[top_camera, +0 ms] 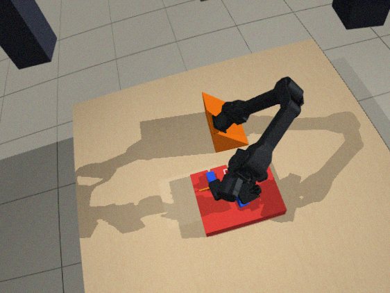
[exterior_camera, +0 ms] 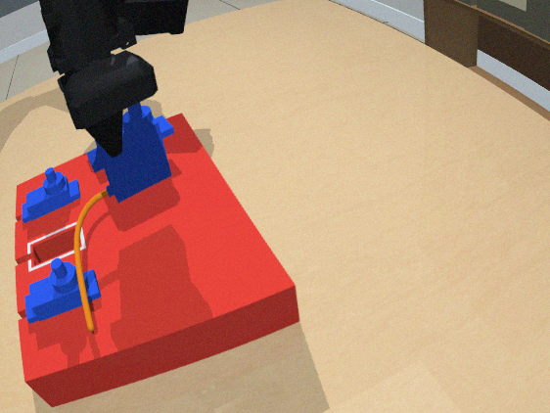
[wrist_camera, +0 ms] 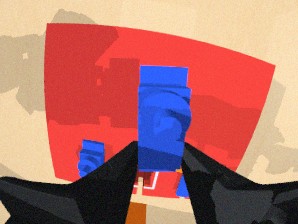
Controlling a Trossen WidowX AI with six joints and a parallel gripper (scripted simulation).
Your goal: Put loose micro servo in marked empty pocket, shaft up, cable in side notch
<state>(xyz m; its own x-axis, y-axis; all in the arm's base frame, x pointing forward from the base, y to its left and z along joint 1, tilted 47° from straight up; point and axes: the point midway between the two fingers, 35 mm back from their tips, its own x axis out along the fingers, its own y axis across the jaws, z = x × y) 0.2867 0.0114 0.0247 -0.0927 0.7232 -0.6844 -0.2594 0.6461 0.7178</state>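
The red deck lies 100 mm below my gripper tip and 10 mm ahead of it.
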